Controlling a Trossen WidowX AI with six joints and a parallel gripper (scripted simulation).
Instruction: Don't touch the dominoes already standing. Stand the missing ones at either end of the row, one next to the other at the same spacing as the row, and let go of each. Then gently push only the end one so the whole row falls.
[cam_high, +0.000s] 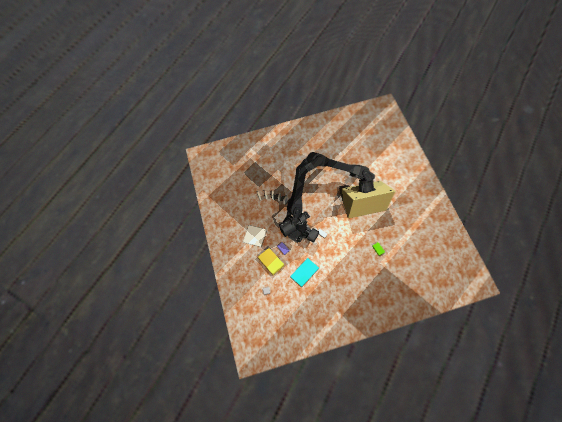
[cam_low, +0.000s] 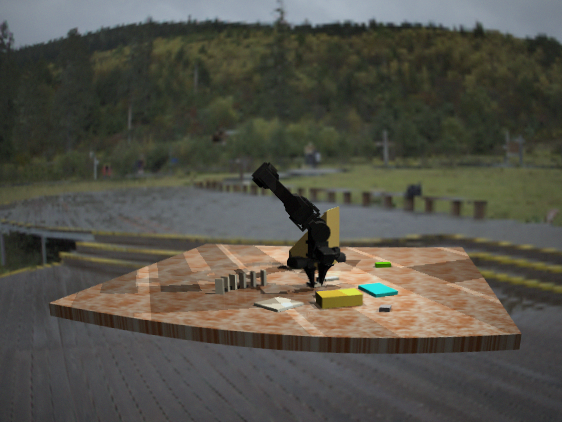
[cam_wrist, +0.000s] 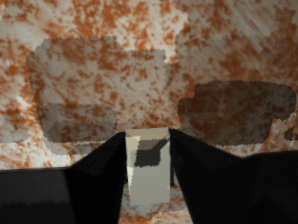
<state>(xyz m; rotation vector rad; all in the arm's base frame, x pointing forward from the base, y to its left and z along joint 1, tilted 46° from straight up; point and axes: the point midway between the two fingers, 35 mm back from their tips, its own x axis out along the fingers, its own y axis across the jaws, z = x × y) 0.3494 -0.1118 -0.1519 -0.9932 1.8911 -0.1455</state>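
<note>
The small purple block is 11 cm ahead of my gripper tip and 3 cm to the left of it. Also, from my gripper tip: cyan tile: 19 cm to the left, 6 cm ahead; then white tile: 22 cm ahead, 9 cm to the right; then yellow block: 20 cm ahead, 8 cm to the left, 1 cm above.
</note>
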